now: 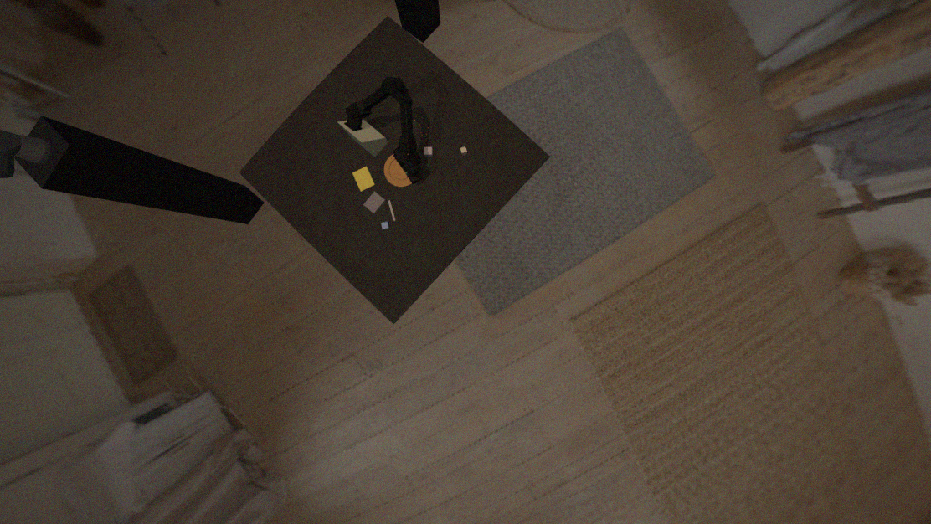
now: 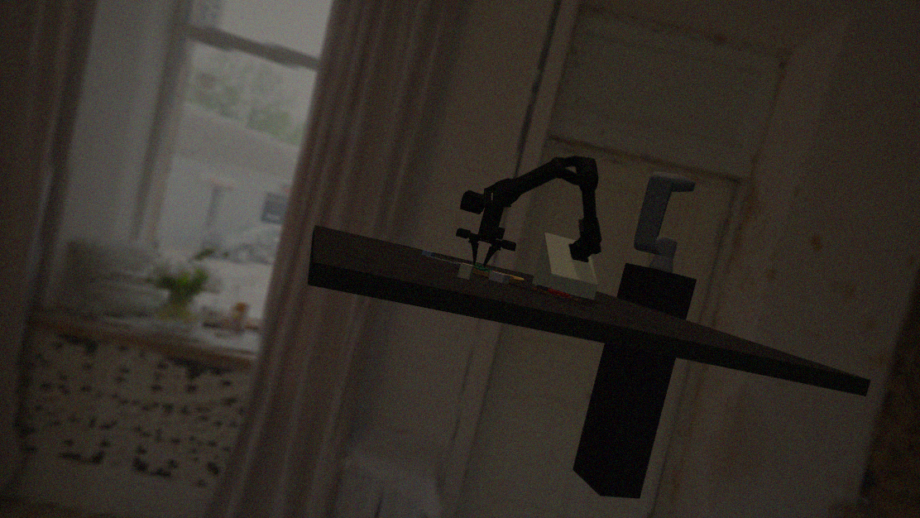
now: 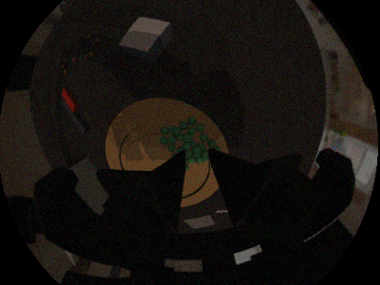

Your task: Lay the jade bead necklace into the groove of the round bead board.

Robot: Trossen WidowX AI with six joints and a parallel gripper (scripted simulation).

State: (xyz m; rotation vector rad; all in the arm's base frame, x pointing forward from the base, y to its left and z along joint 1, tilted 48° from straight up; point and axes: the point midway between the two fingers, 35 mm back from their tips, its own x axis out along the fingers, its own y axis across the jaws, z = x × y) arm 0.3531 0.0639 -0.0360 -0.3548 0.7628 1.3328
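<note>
Now: the round bead board 6 cm behind my gripper tip, 2 cm to the right of it and 1 cm below it. Round my gripper tip: white stick (23 cm to the right, 4 cm ahead, 2 cm below); grey-white block (15 cm to the left, 1 cm below, 1 cm behind); red item (19 cm behind, 16 cm to the left, 2 cm below).
</note>
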